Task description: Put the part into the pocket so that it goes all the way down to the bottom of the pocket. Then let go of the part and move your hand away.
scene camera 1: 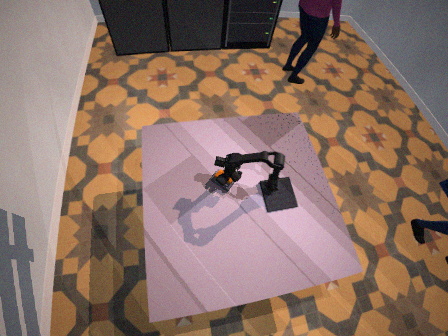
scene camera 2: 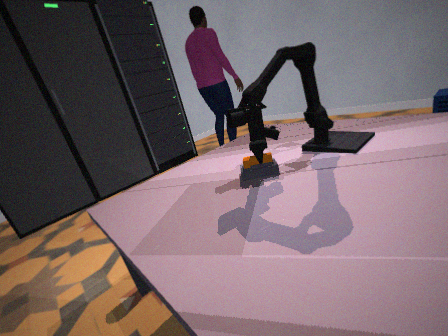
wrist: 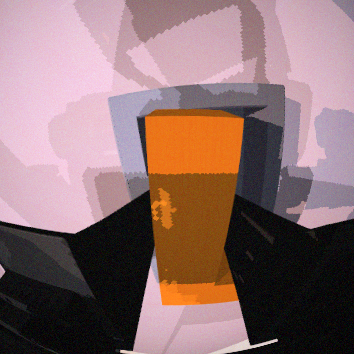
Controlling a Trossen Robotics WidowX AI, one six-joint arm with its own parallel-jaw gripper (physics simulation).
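Places are measured from the arm's base along level axes (x ahead, y left, z up), in metres.
Where they show: gripper, fingertip midpoint: [scene camera 1: 226, 178] [scene camera 2: 261, 162] [wrist: 186, 195]; arm's base, link origin: [scene camera 1: 271, 187] [scene camera 2: 321, 141].
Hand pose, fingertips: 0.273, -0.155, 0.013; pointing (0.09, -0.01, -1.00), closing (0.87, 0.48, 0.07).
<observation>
Each offset is from my fingertips to the centre of the thing, as dx, dy, dz. "spot": to the spot under its first point. Level surfaces: height alone.
The orange part {+0.017, -0.002, +0.016} [scene camera 1: 219, 173] [scene camera 2: 250, 160] [wrist: 195, 145] is held upright between the fingers of my gripper [scene camera 1: 225, 179] [scene camera 2: 259, 158] [wrist: 186, 195], which is shut on it. The grey block {+0.019, -0.004, -0.019} [scene camera 2: 260, 175] [wrist: 200, 96] with the pocket lies on the table under the part. In the wrist view the part overlaps the opening, with a wide dark strip of the pocket {spot: +0.032, +0.035, -0.010} [wrist: 257, 160] to its right and a thin one to its left. In scene camera 2 the upper portion of the part stands above the block's rim. Its lower end and the pocket's bottom are hidden.
The arm's square black base [scene camera 1: 284, 199] [scene camera 2: 345, 142] stands on the pink table top {dz -0.037} [scene camera 1: 200, 280] [scene camera 2: 325, 290], to the right of the block in both scene views. Dark cabinets [scene camera 1: 195, 25] [scene camera 2: 50, 115] and a person in a magenta top [scene camera 1: 312, 30] [scene camera 2: 207, 60] stand beyond the table.
</observation>
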